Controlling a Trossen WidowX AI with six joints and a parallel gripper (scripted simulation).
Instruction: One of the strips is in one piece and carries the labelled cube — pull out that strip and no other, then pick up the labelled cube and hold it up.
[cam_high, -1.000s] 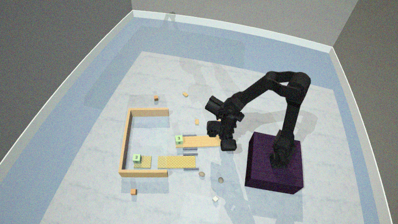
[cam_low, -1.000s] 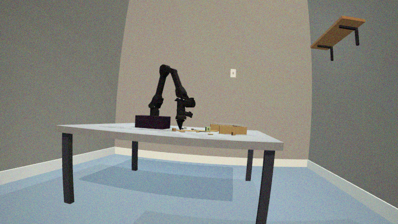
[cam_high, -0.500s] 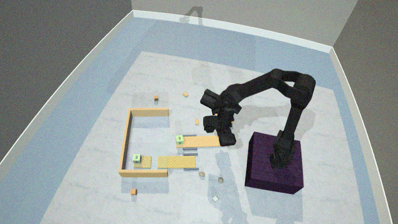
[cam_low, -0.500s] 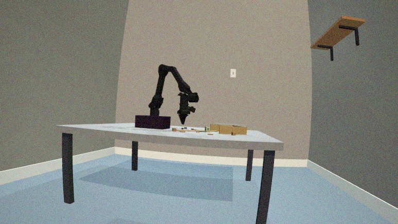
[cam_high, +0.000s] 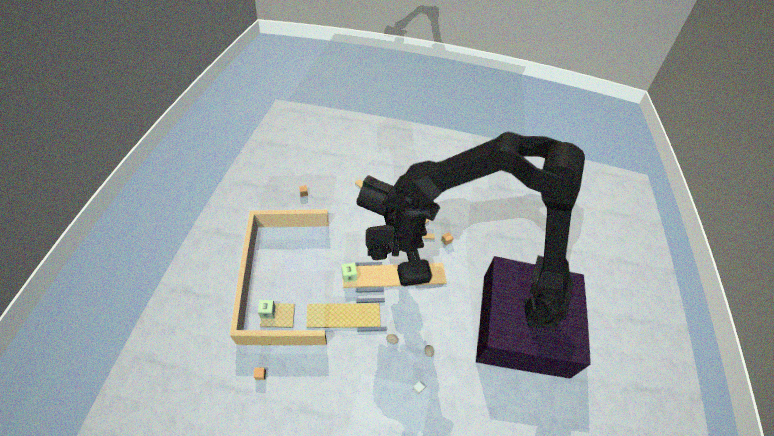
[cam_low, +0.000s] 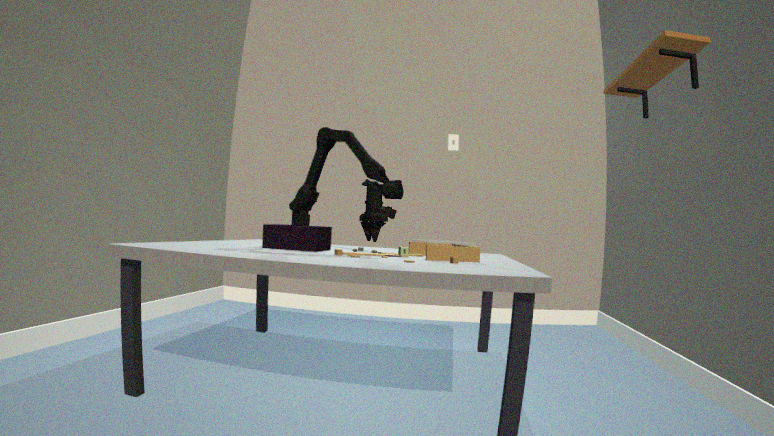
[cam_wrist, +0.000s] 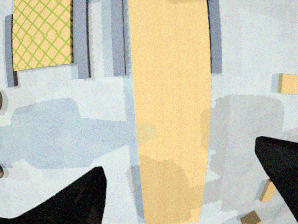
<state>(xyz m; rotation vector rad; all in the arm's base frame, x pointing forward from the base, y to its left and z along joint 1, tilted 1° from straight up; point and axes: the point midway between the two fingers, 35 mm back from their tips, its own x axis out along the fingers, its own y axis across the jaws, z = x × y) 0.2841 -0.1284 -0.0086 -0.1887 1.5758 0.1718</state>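
Right now my gripper tip is 120 mm short of the strip, 110 mm to the right of it and 50 mm above it. Round my gripper tip: white cube (40 mm behind, 260 mm to the left, 40 mm below).
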